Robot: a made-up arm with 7 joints.
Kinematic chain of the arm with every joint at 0, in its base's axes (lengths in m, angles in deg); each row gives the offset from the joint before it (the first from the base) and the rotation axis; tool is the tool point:
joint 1: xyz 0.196 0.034 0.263 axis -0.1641 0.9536 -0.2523
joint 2: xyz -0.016 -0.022 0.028 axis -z
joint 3: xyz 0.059 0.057 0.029 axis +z
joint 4: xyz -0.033 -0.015 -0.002 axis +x
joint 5: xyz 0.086 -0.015 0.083 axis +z
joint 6: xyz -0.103 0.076 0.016 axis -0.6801 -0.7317 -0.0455
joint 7: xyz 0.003 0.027 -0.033 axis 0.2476 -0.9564 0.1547
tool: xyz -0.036 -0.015 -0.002
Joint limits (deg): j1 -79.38..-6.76 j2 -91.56..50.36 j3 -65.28..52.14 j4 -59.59..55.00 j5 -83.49..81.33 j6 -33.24..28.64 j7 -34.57..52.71
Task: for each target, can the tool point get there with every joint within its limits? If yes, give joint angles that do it. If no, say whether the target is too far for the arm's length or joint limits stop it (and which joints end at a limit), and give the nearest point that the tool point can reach.
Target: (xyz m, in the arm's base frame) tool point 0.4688 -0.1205 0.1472
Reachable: no: joint limits stop it (at a limit: joint 1, joint 2, joint 4, joint 6) | nearest point 0.4062 -0.0879 0.2400 | short by 0.117 m
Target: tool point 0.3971 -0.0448 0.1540
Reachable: no: joint limits stop it (at a limit: joint 1, joint 2, joint 4, joint 6, joint 7) | nearest point 0.3865 -0.0451 0.2241 | short by 0.071 m
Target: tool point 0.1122 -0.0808 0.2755
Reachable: yes | joints -53.43 -80.02 -14.51 16.01 41.88 -24.91 45.16
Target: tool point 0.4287 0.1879 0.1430
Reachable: no: joint limits stop it (at a limit: joint 1, joint 4, joint 6) | nearest point 0.3778 0.1560 0.2363 | short by 0.111 m
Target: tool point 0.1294 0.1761 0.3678
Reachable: yes | joints -65.32 17.16 14.75 -24.89 -44.46 10.70 -23.05
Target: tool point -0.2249 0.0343 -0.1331
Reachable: no: too far | nearest point -0.0317 0.0341 0.0639 | short by 0.276 m
